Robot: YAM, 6 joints.
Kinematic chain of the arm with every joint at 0, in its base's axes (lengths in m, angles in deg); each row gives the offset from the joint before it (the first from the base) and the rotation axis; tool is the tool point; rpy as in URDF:
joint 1: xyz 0 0 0.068 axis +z
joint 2: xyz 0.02 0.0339 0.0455 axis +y
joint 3: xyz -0.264 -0.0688 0 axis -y
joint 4: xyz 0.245 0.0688 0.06 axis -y
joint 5: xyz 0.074 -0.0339 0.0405 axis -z
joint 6: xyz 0.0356 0 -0.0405 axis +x
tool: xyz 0 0 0 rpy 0 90 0
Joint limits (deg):
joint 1: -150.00..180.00
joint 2: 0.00..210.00
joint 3: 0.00..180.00
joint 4: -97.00..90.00
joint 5: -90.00..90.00
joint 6: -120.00..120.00
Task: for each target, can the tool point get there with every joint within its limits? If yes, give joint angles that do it. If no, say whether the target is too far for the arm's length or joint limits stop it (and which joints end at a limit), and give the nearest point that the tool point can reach.
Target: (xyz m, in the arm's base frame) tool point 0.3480 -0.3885 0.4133
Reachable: yes | joints -50.07 149.10 150.00 72.11 -29.47 -16.96
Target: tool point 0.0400 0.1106 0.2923
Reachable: yes | joints 60.43 27.57 35.90 -30.02 -33.83 45.88
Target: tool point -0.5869 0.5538 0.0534
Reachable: no: too far | nearest point -0.4684 0.4420 0.0658 | short by 0.163 m
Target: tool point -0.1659 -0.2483 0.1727
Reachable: yes | joints -119.05 96.96 58.78 -42.63 43.35 -69.47
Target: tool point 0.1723 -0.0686 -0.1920
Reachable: yes | joints -22.04 173.41 63.34 -18.98 -1.68 93.77
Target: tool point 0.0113 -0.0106 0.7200
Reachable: yes | joints 143.81 77.41 159.74 -18.86 -2.96 -5.52
